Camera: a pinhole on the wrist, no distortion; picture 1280 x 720 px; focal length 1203.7 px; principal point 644.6 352.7 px. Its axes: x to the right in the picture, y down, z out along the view. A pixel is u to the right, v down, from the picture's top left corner.
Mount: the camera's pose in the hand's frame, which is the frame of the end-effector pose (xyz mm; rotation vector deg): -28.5 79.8 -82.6 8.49 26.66 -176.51
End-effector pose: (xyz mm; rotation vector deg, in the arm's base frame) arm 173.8 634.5 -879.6 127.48 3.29 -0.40
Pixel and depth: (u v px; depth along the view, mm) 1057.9 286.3 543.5
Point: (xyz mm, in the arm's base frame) -86.2 319.9 -1174.3
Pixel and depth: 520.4 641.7 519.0
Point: 153.6 449.7 -1262.8
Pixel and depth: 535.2 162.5 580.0
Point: 149.5 238.3 -1186.9
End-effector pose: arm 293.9 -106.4 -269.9 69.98 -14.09 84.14
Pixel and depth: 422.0 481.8 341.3
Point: 466.9 -257.7 -188.5
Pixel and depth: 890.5 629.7 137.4
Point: 292.7 -176.4 -302.4
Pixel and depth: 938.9 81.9 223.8
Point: 297.3 -291.4 -261.6
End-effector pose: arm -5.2 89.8 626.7 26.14 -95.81 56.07
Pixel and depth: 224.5 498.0 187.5
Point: -72.5 19.9 638.0
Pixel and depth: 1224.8 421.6 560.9
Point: -56.4 -369.8 321.6
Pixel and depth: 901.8 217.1 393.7
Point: -139.5 -168.4 466.5
